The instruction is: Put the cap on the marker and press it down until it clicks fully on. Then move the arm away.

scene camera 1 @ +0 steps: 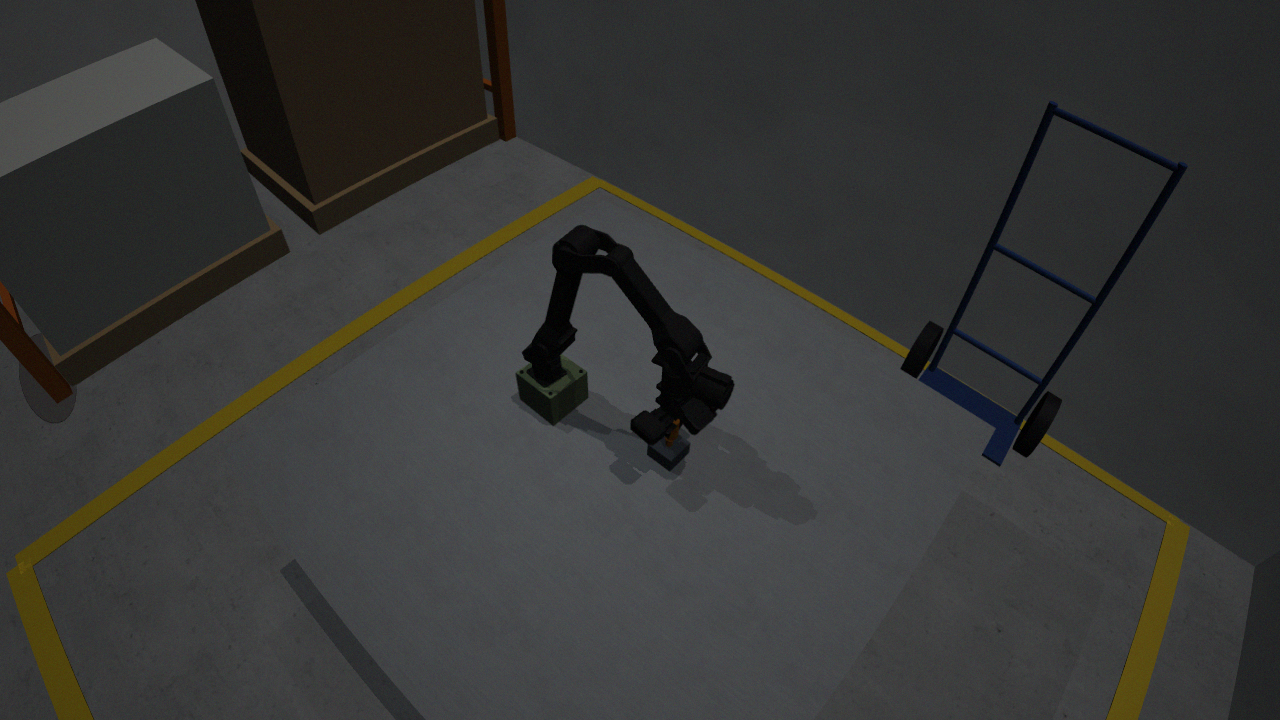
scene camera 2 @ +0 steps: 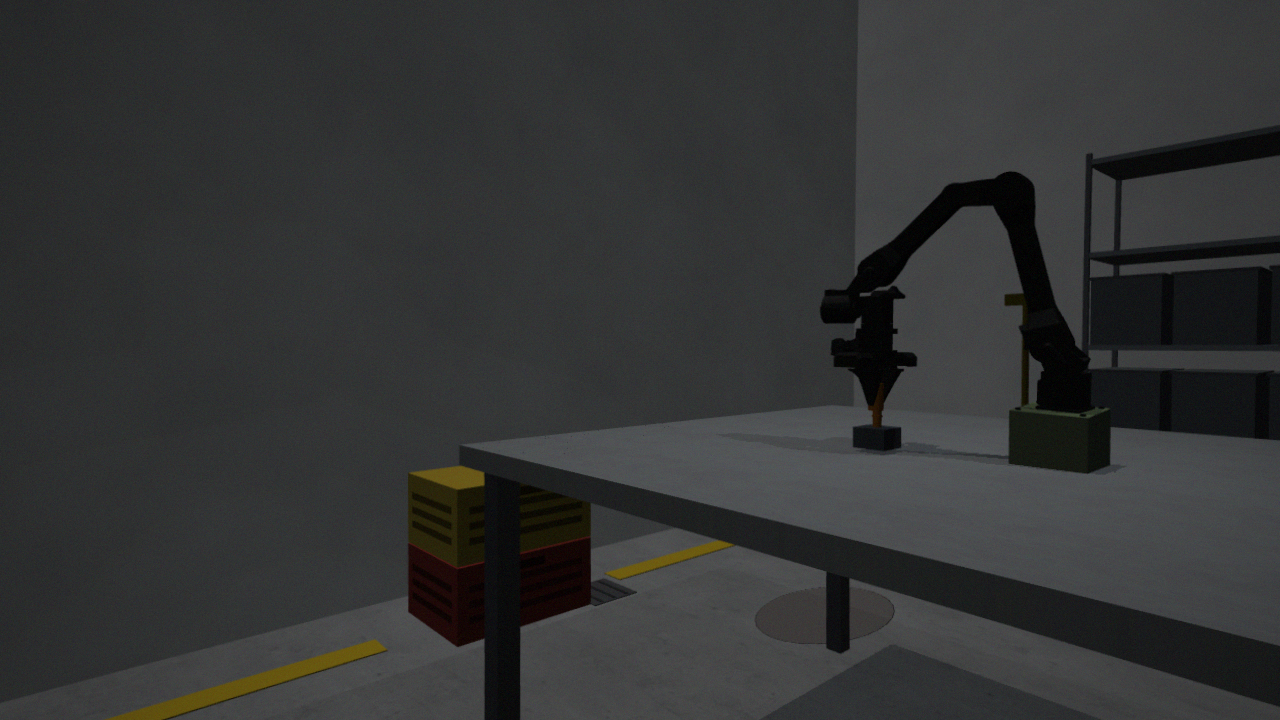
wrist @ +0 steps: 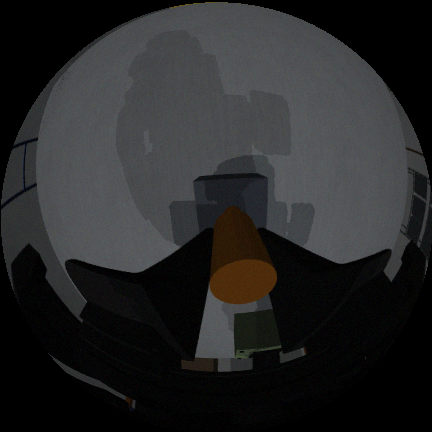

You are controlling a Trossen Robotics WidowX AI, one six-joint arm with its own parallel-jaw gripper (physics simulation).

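Places are measured from the arm's base along level axes (x ahead, y right, z down), in millimetres.
Pixels of known places: gripper, fingertip midpoint: (scene camera 1: 671, 432) (scene camera 2: 875, 405) (wrist: 234, 234); arm's base, link origin: (scene camera 1: 546, 372) (scene camera 2: 1064, 408) (wrist: 265, 352).
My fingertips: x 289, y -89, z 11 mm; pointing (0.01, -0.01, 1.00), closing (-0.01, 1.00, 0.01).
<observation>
For each thing: its middle in the pictures, then the offset to it from my fingertips. Level surfaces: height alone.
- orange cap, body centre: (wrist: 237, 249) (scene camera 1: 672, 427) (scene camera 2: 875, 396) dx -1, dy +0, dz -16 mm
- orange marker, body centre: (scene camera 2: 877, 410) dx -2, dy +2, dz +10 mm
- small dark grey block, body centre: (wrist: 230, 206) (scene camera 2: 876, 437) (scene camera 1: 668, 448) dx -2, dy +2, dz +61 mm
- grey table, surface height: dz +81 mm
The orange cap (scene camera 1: 675, 426) (scene camera 2: 879, 394) (wrist: 240, 250) is between the two black fingers of my gripper (scene camera 2: 874, 402) (wrist: 234, 234), which is shut on it. In scene camera 2 the cap leans a little, its upper end to the right. Right below it the orange marker (scene camera 2: 877, 419) stands upright in a small dark grey block (scene camera 1: 667, 455) (scene camera 2: 876, 437) (wrist: 256, 200). The cap's lower end is at the marker's top; the fingertips partly hide the join, and I cannot tell how far on the cap is. In the wrist view the cap hides most of the marker.
The arm's green base block (scene camera 1: 553, 394) (scene camera 2: 1058, 440) (wrist: 256, 330) stands on the grey table (scene camera 2: 716, 465). A blue hand truck (scene camera 1: 971, 396), large boxes (scene camera 1: 375, 98), stacked crates (scene camera 2: 499, 559) and a shelf rack (scene camera 2: 1088, 214) stand beyond the table.
</observation>
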